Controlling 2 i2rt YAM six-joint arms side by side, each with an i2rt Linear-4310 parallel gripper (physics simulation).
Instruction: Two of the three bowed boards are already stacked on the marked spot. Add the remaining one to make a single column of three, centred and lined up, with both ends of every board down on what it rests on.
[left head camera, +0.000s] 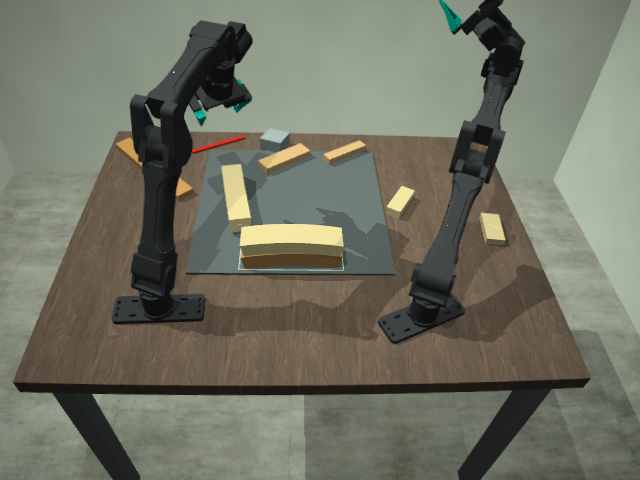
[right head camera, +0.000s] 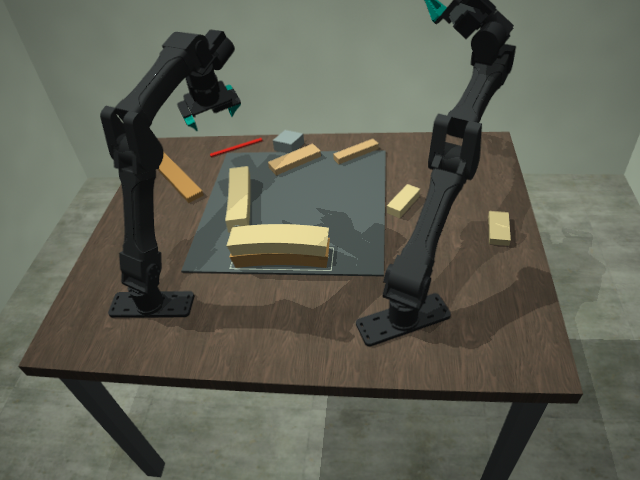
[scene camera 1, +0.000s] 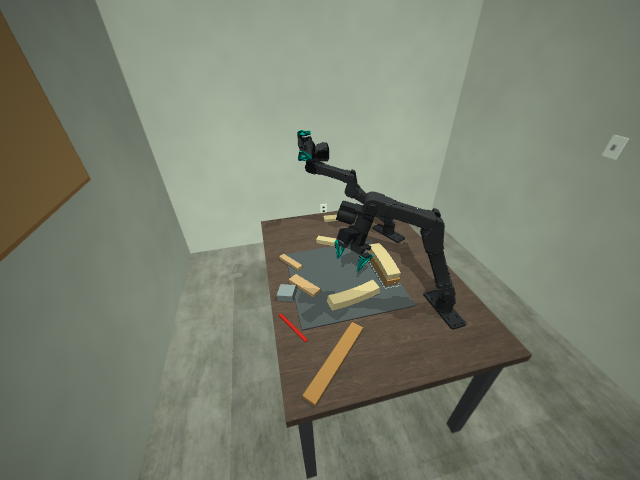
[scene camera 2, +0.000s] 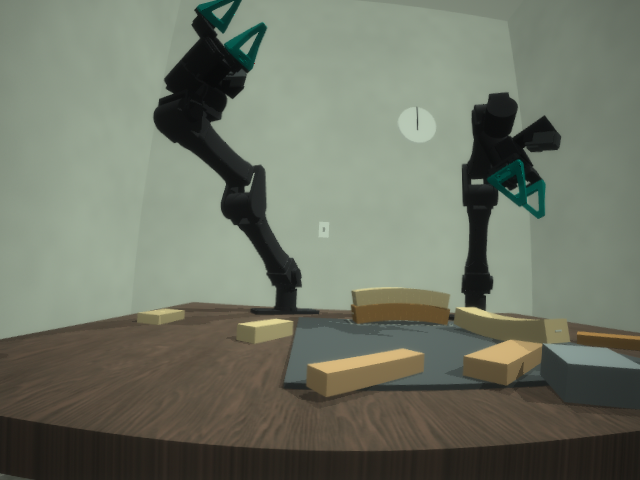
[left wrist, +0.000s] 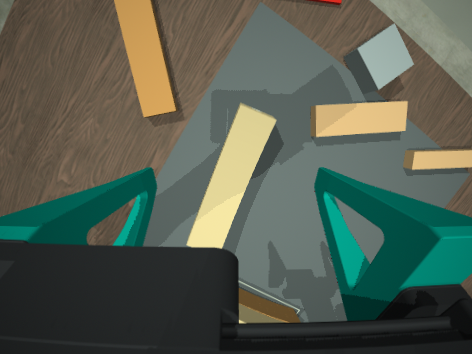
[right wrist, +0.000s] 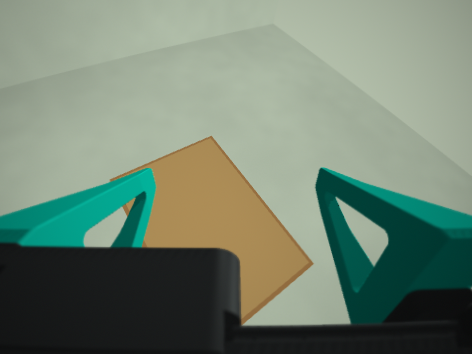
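Seen in the pictures: left gripper, between the fingertips: (left head camera: 218, 117) (right head camera: 213, 122) (scene camera 1: 347, 264) (scene camera 2: 532, 211) (left wrist: 235, 176); right gripper, between the fingertips: (scene camera 1: 300, 140) (scene camera 2: 252, 9) (right wrist: 235, 177); left arm's base, origin of its link: (left head camera: 159, 310) (right head camera: 151, 305) (scene camera 1: 443, 309); right arm's base, origin of its link: (left head camera: 421, 317) (right head camera: 403, 320) (scene camera 1: 388, 233) (scene camera 2: 285, 313).
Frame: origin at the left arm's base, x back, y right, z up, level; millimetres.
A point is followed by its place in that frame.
A pale bowed board (left head camera: 236, 195) @(y 167, x -335, z 45 mm) (right head camera: 238, 195) @(y 166, x -343, z 44 mm) (scene camera 1: 353, 296) @(y 146, x -355, z 44 mm) (left wrist: 232, 175) @(y 163, x -359, z 44 mm) lies on the dark mat (left head camera: 310, 196) @(y 367, x -370, z 6 mm), left of the stack in the head views; in scene camera 2 this board (scene camera 2: 496, 326) @(y 190, x -359, z 30 mm) looks middle-down, ends raised. On the white outline (left head camera: 289, 269) @(y 296, x -103, z 6 mm), a pale board (left head camera: 291, 236) @(y 301, x -127, z 92 mm) (scene camera 2: 400, 296) @(y 312, x -169, z 73 mm) rests on an orange-brown board (left head camera: 291, 259) @(y 300, x -106, z 38 mm) (scene camera 2: 400, 313) @(y 312, x -170, z 33 mm), both arched middle-up and roughly lined up. My left gripper (left head camera: 221, 116) @(y 133, x -395, z 246 mm) (scene camera 1: 348, 262) @(y 133, x -395, z 246 mm) (left wrist: 235, 176) @(y 133, x -395, z 246 mm) is open and empty, high above the mat. My right gripper (scene camera 2: 252, 12) @(y 674, x -431, z 567 mm) (right wrist: 235, 177) @(y 674, x -431, z 567 mm) is open and empty, raised high, facing the wall.
A long orange plank (scene camera 1: 333, 364) @(y -106, x -532, z 19 mm), a red stick (left head camera: 218, 144) @(y 102, x -630, z 6 mm) and a grey block (left head camera: 274, 139) @(y 275, x -599, z 42 mm) lie beyond the loose board. Two light-orange blocks (left head camera: 284, 158) @(y 302, x -520, z 27 mm) (left head camera: 344, 151) @(y 485, x -553, z 27 mm) lie at the mat's far edge. Two pale blocks (left head camera: 400, 201) @(y 609, x -317, z 26 mm) (left head camera: 492, 228) @(y 840, x -209, z 19 mm) lie right of the mat.
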